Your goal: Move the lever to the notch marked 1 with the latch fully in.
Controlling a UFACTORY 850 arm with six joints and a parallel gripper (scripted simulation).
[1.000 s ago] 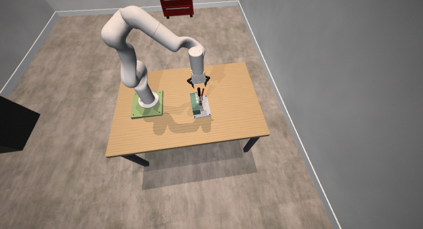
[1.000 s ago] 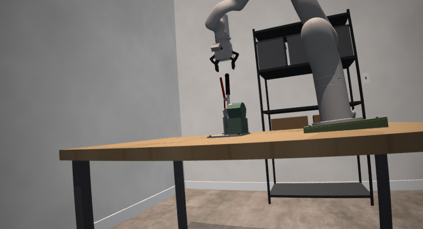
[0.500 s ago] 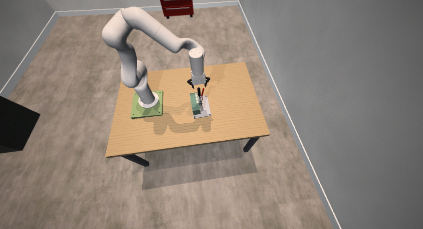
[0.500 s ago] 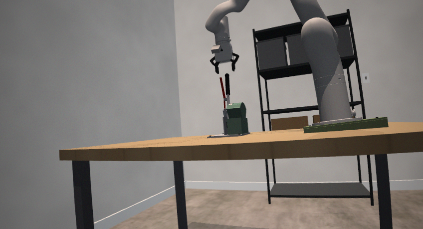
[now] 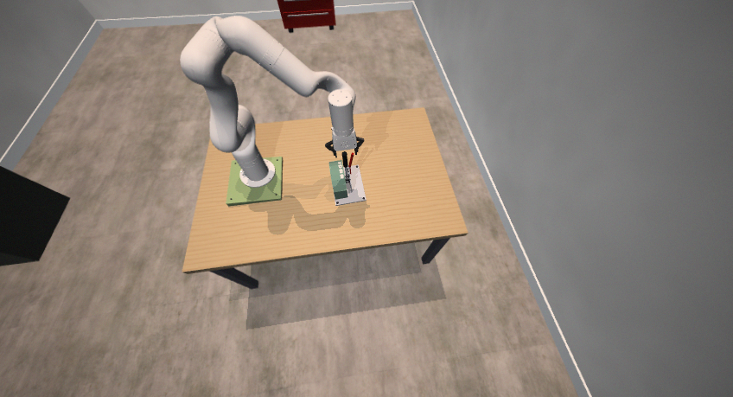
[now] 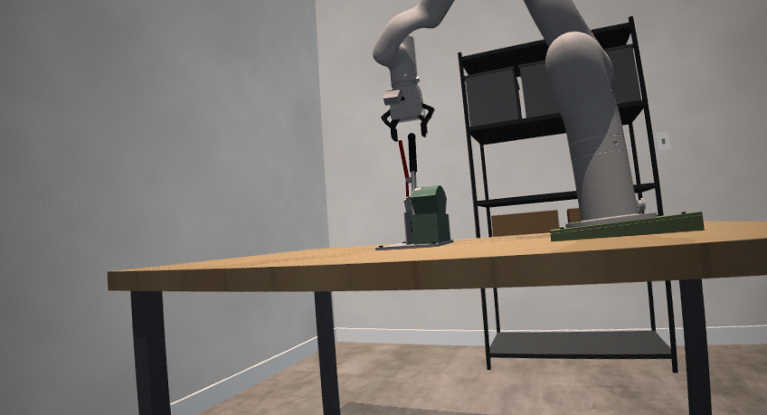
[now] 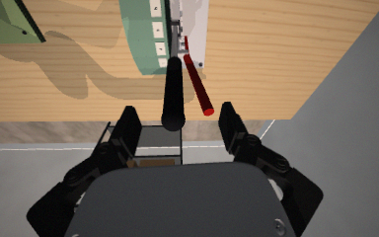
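Right now the red bar is 2 cm ahead of my hand, 1 cm to the left of it and 14 cm below it.
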